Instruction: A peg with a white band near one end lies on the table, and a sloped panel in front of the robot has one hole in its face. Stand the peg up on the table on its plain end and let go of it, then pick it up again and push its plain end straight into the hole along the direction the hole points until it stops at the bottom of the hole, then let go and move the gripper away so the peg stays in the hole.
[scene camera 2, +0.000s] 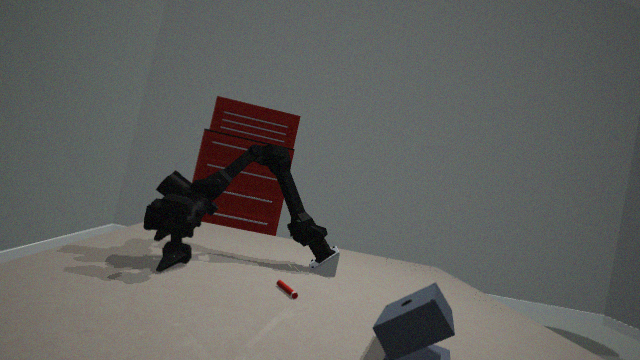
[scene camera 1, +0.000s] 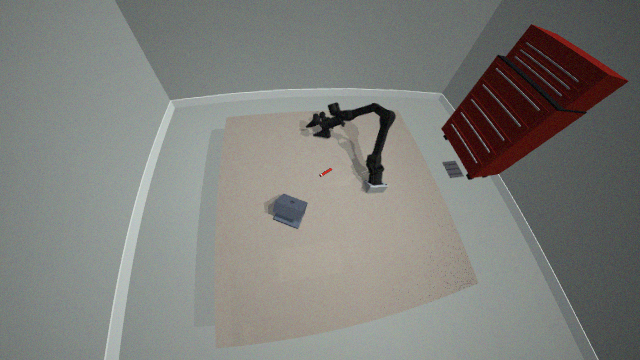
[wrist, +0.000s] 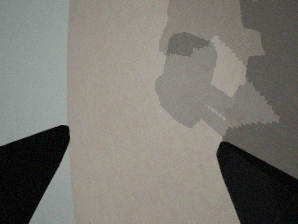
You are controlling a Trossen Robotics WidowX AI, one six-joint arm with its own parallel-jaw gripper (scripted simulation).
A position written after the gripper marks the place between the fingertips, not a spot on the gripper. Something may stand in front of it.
The gripper (scene camera 2: 157, 256) is open, holding nothing.
The gripper also shows in the wrist view (wrist: 146, 141).
